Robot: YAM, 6 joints.
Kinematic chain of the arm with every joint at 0, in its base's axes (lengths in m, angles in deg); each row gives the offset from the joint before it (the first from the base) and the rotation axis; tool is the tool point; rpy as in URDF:
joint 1: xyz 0 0 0.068 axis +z
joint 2: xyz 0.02 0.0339 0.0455 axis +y
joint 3: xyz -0.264 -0.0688 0 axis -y
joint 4: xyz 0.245 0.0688 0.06 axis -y
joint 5: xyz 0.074 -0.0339 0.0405 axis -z
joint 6: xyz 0.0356 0 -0.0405 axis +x
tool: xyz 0 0 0 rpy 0 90 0
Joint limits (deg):
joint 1: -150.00..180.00
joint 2: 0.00..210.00
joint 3: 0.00..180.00
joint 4: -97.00..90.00
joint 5: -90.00..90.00
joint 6: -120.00..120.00
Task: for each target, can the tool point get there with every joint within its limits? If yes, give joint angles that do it. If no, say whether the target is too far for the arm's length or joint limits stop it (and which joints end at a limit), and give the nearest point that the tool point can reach.
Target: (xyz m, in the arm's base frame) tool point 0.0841 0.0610 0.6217
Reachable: yes | joints 54.73 64.76 113.03 -15.57 69.87 -95.21
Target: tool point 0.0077 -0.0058 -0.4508
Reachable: no: joint limits stop it (at a limit: joint 2) | nearest point 0.0588 -0.0443 -0.3352 | short by 0.132 m
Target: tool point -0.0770 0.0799 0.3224
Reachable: yes | joints 116.05 27.19 33.98 -6.96 -73.36 -75.07
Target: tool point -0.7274 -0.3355 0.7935
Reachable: no: too far | nearest point -0.4279 -0.2404 0.5251 | short by 0.413 m
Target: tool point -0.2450 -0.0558 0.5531
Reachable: yes | joints 5.04 41.74 151.15 -70.83 72.88 -39.60
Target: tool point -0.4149 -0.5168 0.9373
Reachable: no: too far | nearest point -0.2535 -0.3158 0.6069 | short by 0.419 m
